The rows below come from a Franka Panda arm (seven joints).
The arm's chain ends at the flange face. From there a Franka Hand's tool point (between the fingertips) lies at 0.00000 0.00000 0.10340 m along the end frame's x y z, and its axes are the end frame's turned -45 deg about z.
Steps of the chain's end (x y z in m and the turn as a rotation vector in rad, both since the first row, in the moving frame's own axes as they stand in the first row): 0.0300 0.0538 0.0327 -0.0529 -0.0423 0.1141; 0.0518 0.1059 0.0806 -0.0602 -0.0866 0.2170; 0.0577 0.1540 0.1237 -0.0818 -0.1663 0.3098; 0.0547 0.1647 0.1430 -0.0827 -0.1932 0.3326; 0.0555 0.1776 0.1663 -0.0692 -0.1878 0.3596; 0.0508 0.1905 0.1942 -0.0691 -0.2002 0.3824; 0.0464 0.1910 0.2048 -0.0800 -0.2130 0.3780; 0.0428 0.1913 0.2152 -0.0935 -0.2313 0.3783; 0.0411 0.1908 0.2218 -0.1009 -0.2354 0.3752
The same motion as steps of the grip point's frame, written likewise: -0.0238 0.0596 0.0325 -0.0075 -0.0673 0.1141; -0.0487 0.1084 0.0800 0.0187 -0.1038 0.2170; -0.0849 0.1409 0.1219 0.0598 -0.1754 0.3098; -0.0961 0.1440 0.1407 0.0781 -0.1951 0.3326; -0.1031 0.1531 0.1643 0.0839 -0.1817 0.3596; -0.1160 0.1576 0.1919 0.0927 -0.1904 0.3824; -0.1212 0.1545 0.2022 0.0940 -0.2072 0.3780; -0.1261 0.1514 0.2120 0.0974 -0.2297 0.3783; -0.1278 0.1499 0.2185 0.0951 -0.2378 0.3752
